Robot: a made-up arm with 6 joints.
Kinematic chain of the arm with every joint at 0, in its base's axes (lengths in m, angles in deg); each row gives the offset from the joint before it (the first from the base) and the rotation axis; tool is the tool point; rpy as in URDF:
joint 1: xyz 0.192 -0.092 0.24 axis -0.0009 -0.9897 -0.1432
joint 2: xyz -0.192 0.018 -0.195 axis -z
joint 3: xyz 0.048 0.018 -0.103 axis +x
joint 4: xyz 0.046 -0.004 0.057 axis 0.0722 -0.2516 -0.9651
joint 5: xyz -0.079 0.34 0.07 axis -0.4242 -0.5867 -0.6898
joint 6: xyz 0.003 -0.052 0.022 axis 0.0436 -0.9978 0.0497
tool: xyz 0.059 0.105 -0.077 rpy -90 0 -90
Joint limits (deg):
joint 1: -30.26..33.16
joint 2: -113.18..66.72
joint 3: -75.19..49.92
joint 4: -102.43..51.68
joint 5: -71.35..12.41
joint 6: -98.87..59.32
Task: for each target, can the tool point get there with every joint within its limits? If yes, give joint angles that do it. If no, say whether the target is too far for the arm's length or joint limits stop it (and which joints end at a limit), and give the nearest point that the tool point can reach.
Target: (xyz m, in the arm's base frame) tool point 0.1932 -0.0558 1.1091
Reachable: no: joint limits stop it (at a limit: joint 1, joint 2, joint 3, joint 5, joint 6) | nearest point -0.0895 -0.0592 0.5658 | short by 0.612 m
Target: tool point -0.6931 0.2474 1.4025
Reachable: no: too far | nearest point -0.3517 0.0810 0.5365 | short by 0.946 m
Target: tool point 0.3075 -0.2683 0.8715
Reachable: no: joint limits stop it (at a limit: joint 1, joint 3, joint 4, joint 5) | nearest point 0.2929 -0.1844 0.4039 | short by 0.475 m
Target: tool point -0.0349 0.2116 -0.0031
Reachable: yes | joints 27.84 -1.23 23.91 -35.90 5.25 -2.43
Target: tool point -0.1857 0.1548 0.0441
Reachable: yes | joints 7.19 37.60 30.59 -65.39 -23.83 -26.92
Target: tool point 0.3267 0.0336 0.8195
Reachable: no: joint limits stop it (at a limit: joint 1, joint 3, joint 4, joint 5) | nearest point 0.3105 -0.0059 0.4103 | short by 0.411 m
